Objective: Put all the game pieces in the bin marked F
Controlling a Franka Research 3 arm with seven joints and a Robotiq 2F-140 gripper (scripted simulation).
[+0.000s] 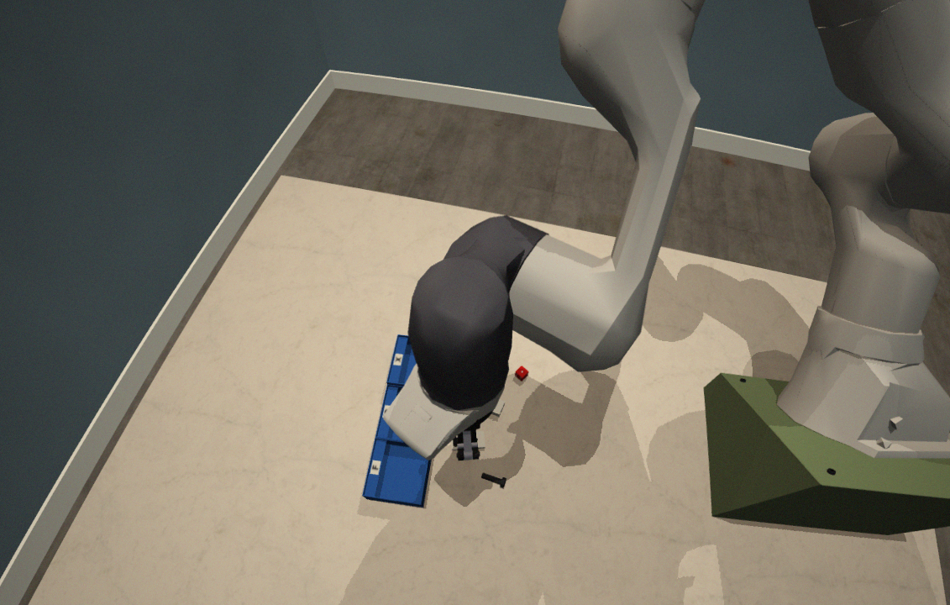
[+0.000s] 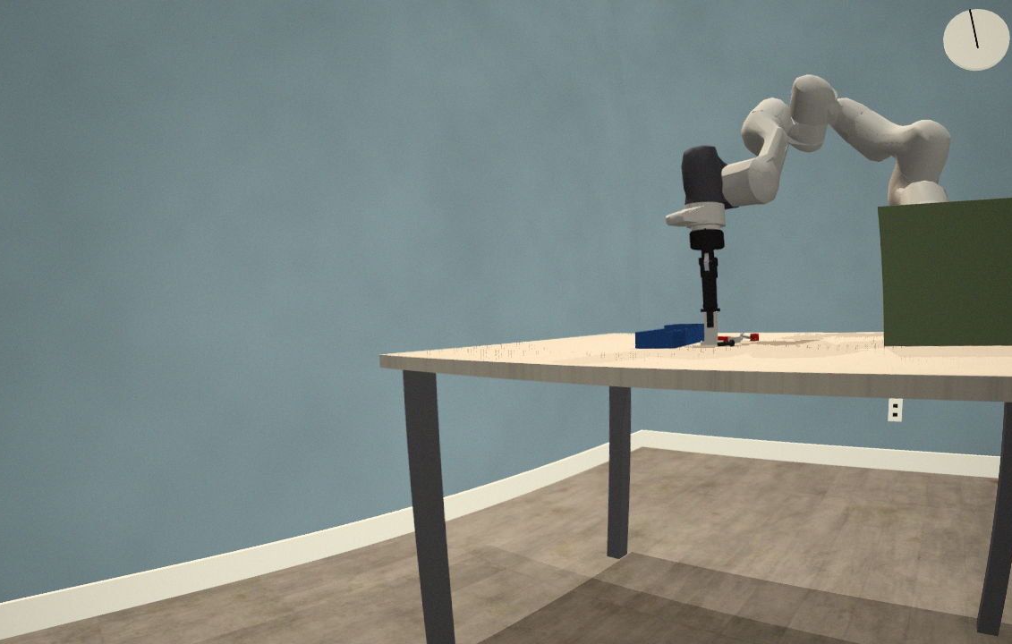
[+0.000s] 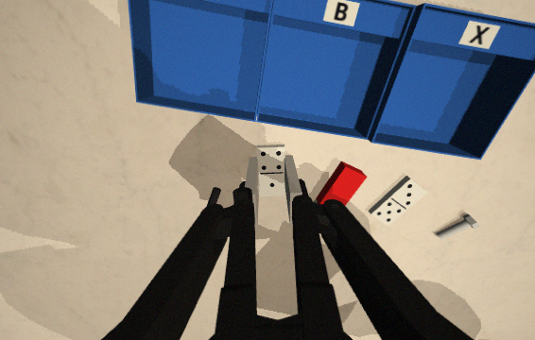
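Now: hand 6 cm to the left of the red block, 3 cm above it and 2 cm past it. Also, from my hand: blue three-part bin (9 cm ahead, 2 cm to the right, 2 cm below); then white domino (3 cm below); then black bolt (5 cm to the left, 5 cm behind, 3 cm below).
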